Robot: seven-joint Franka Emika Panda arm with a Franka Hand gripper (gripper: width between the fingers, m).
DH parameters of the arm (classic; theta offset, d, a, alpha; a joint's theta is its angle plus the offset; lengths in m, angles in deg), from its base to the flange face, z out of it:
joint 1: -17.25 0.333 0 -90
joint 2: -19.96 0 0 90
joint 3: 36.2 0.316 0.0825 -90
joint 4: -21.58 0 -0.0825 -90
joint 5: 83.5 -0.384 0 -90
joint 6: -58.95 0 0.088 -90
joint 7: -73.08 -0.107 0 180
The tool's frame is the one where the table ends.
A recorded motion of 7 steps. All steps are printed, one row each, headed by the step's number.
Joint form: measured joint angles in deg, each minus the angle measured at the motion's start. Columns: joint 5, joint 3, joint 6, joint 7, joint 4, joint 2, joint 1.
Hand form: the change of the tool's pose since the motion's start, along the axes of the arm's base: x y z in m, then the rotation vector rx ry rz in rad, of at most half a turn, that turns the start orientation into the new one. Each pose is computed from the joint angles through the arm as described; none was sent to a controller.
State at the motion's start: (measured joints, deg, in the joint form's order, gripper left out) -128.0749 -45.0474 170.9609 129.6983 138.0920 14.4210 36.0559
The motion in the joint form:
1: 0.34 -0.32 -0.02 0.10 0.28 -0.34 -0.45
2: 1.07 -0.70 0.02 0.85 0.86 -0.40 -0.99
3: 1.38 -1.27 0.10 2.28 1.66 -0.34 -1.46
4: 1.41 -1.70 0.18 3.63 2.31 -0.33 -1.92
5: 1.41 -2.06 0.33 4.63 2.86 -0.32 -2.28
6: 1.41 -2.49 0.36 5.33 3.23 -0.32 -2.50
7: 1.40 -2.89 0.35 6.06 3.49 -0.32 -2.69
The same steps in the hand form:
1: 0.0000 -0.0078 0.0005 -0.0038 -0.0025 -0.0097
2: 0.0003 -0.0171 -0.0044 -0.0163 -0.0044 -0.0116
3: 0.0005 -0.0272 -0.0119 -0.0229 -0.0075 -0.0095
4: 0.0005 -0.0356 -0.0174 -0.0244 -0.0124 -0.0077
5: 0.0004 -0.0425 -0.0220 -0.0256 -0.0158 -0.0085
6: 0.0004 -0.0486 -0.0251 -0.0258 -0.0175 -0.0108
7: 0.0005 -0.0541 -0.0273 -0.0255 -0.0209 -0.0113

